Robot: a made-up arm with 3 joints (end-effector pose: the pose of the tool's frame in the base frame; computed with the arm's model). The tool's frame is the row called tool. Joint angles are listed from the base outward.
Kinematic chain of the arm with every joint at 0, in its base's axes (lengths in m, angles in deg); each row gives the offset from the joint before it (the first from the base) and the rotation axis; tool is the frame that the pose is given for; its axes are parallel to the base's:
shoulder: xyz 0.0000 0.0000 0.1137 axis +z
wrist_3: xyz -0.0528 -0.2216 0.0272 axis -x
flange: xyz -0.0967 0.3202 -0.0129 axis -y
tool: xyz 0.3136 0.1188 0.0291
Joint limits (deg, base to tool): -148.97..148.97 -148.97..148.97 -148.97..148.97
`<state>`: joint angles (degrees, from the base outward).
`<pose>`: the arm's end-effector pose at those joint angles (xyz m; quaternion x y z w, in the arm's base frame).
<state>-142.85 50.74 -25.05</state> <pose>-0.1389 -0.0599 -0.2745 0.0525 0.4589 -0.8657 0.1929</pose>
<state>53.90 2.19 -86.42</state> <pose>-0.2248 0.0391 -0.1997 -0.3227 0.6039 0.3186 0.6555</pose>
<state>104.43 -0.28 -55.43</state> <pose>-0.2248 -0.0037 -0.1116 -0.3662 0.2867 0.7003 0.5415</pose>
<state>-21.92 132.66 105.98</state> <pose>-0.3615 -0.1917 -0.3721 -0.6022 -0.2099 0.6721 0.3763</pose>
